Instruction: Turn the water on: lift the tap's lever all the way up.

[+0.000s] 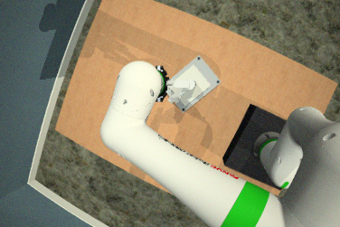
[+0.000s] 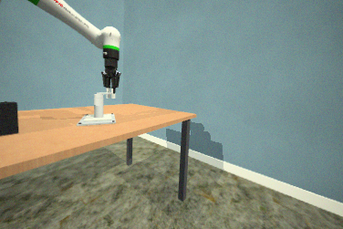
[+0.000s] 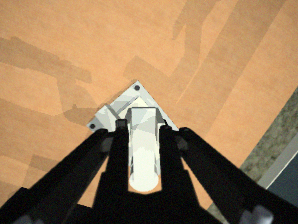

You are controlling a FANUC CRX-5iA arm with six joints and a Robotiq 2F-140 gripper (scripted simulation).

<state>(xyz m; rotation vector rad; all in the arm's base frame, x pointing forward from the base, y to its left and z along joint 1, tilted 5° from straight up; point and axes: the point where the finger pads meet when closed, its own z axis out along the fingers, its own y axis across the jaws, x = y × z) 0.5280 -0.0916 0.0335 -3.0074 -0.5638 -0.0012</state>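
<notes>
Right now my hand is 40 mm past the lever and 10 mm to the left of it.
</notes>
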